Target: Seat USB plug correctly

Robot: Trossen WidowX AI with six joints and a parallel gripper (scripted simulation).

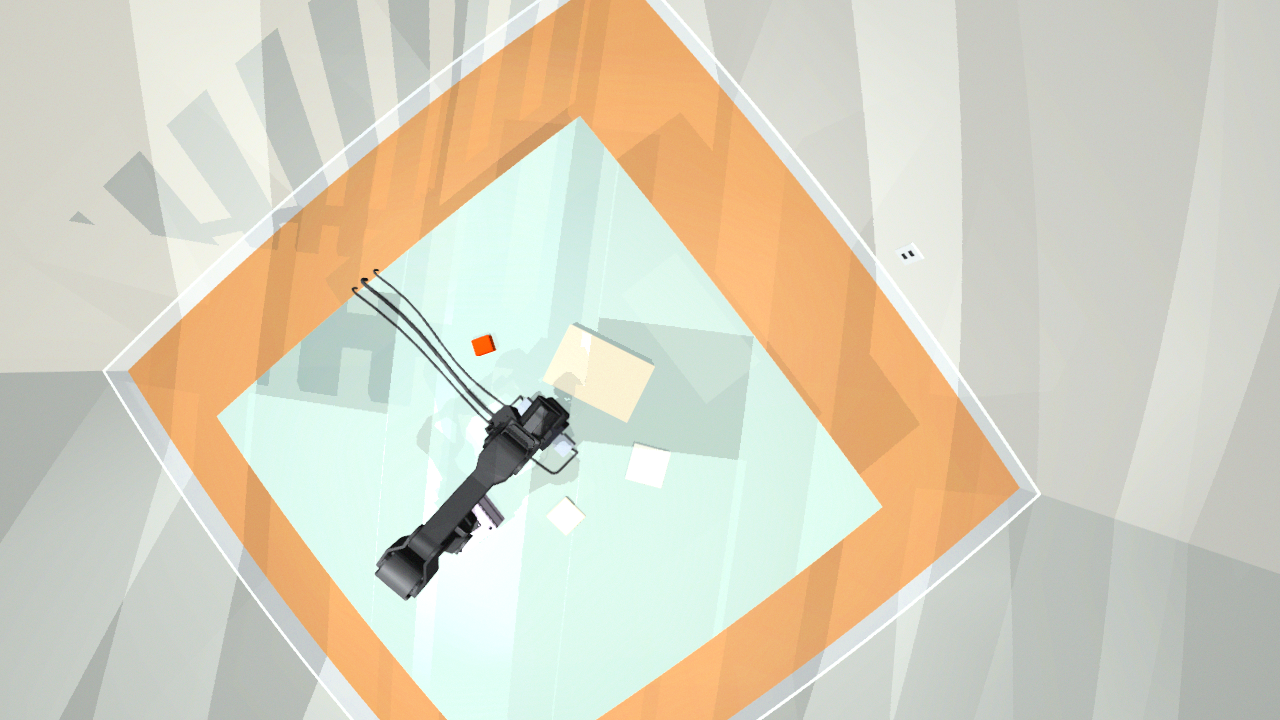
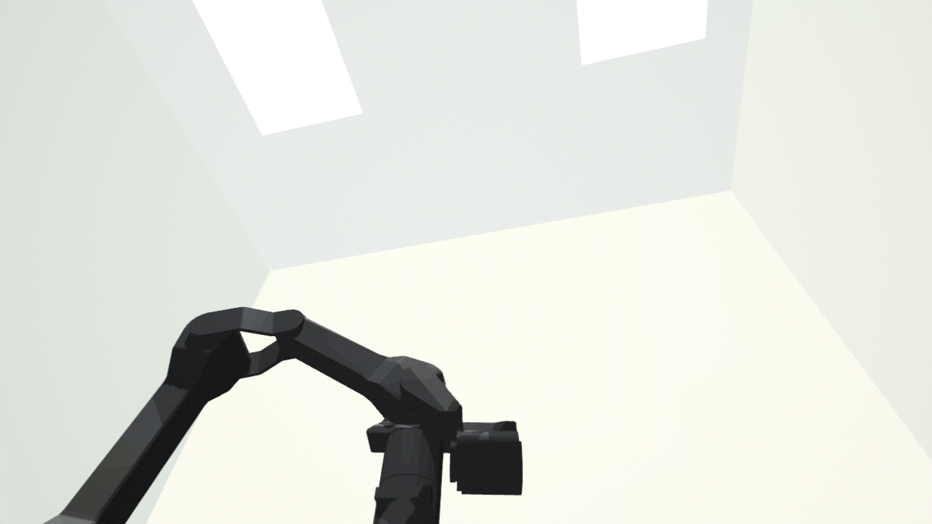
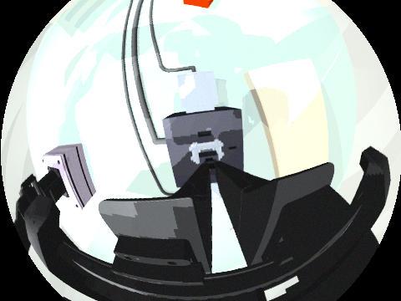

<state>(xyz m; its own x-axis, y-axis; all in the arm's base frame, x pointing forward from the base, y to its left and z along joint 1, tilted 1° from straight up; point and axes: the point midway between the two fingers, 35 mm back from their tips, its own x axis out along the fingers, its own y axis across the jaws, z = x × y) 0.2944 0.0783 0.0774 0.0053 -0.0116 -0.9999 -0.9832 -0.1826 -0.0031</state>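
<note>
The pale socket lies 40 mm below my gripper tip. Also, from my gripper tip: USB plug (20 mm below); then cream slab (180 mm ahead, 30 mm to the left, 100 mm below); then orange-red block (20 mm behind, 260 mm to the left, 100 mm below).
</note>
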